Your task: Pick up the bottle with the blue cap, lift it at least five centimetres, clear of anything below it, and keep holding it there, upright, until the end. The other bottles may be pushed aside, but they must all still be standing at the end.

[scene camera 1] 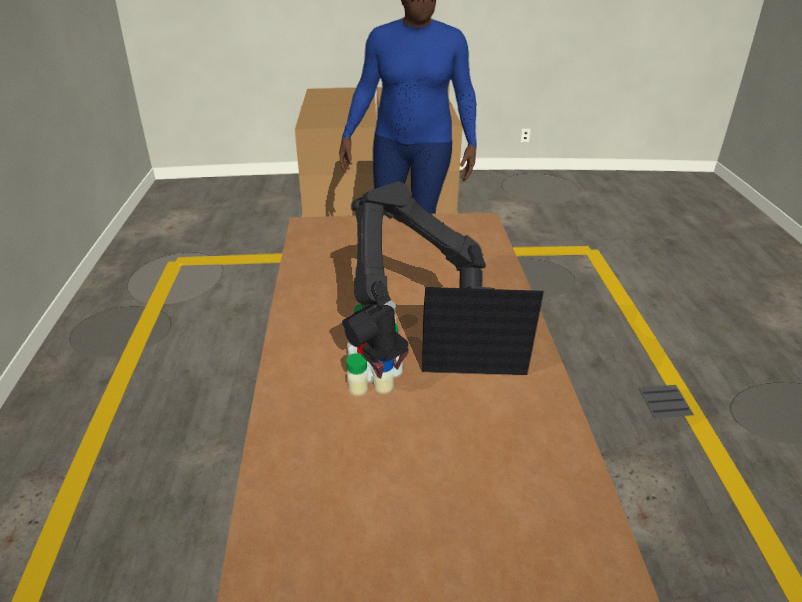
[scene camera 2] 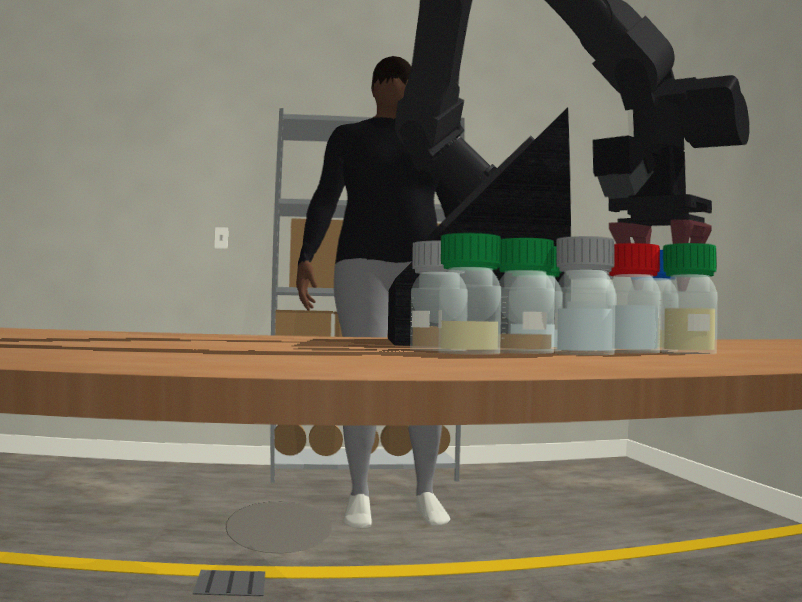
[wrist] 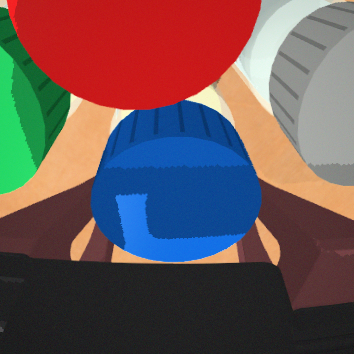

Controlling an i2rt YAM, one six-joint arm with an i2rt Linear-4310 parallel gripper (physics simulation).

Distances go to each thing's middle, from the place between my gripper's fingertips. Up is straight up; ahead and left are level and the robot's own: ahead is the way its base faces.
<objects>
I see my gripper 2 cm past the grey-capped bottle (scene camera 2: 426,258), 24 cm to the left of it and 1 cm above it.
</objects>
